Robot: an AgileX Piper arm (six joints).
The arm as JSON. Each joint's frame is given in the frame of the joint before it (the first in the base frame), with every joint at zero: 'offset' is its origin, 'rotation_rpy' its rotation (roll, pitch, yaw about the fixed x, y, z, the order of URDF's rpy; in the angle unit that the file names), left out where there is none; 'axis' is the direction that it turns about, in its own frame. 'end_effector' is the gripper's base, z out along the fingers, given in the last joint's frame.
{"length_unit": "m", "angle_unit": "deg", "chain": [
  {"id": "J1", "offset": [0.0, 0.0, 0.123], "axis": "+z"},
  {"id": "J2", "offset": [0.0, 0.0, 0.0], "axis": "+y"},
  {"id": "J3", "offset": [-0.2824, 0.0, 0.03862], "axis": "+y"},
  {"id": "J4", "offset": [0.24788, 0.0, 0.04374], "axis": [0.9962, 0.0, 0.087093]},
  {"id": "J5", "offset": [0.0, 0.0, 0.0], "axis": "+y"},
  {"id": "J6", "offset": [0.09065, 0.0, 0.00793], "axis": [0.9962, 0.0, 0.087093]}
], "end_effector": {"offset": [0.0, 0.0, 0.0], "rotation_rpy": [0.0, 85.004, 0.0]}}
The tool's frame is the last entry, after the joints.
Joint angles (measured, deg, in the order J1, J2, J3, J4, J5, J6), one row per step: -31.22, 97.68, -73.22, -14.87, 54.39, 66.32; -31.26, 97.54, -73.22, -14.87, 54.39, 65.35; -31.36, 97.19, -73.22, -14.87, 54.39, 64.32; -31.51, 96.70, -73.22, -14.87, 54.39, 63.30; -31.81, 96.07, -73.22, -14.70, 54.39, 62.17; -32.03, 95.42, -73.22, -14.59, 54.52, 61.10; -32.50, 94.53, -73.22, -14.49, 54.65, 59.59; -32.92, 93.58, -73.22, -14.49, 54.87, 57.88; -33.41, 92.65, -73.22, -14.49, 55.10, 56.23; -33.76, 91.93, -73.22, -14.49, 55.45, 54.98; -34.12, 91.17, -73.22, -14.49, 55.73, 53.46
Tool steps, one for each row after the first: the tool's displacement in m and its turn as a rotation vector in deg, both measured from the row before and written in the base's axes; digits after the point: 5 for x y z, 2 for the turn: -0.00040, -0.00004, 0.00084, -0.21, 0.20, 0.87; -0.00101, -0.00009, 0.00211, -0.33, 0.04, 0.86; -0.00147, -0.00016, 0.00294, -0.40, -0.08, 0.80; -0.00219, -0.00051, 0.00372, -0.37, -0.24, 0.70; -0.00220, -0.00004, 0.00378, -0.37, -0.13, 0.71; -0.00361, -0.00090, 0.00518, -0.59, -0.17, 0.86; -0.00382, -0.00054, 0.00547, -0.71, 0.00, 1.10; -0.00410, -0.00080, 0.00530, -0.70, 0.02, 0.96; -0.00334, -0.00030, 0.00397, -0.46, 0.16, 0.70; -0.00341, -0.00027, 0.00421, -0.57, 0.17, 0.95
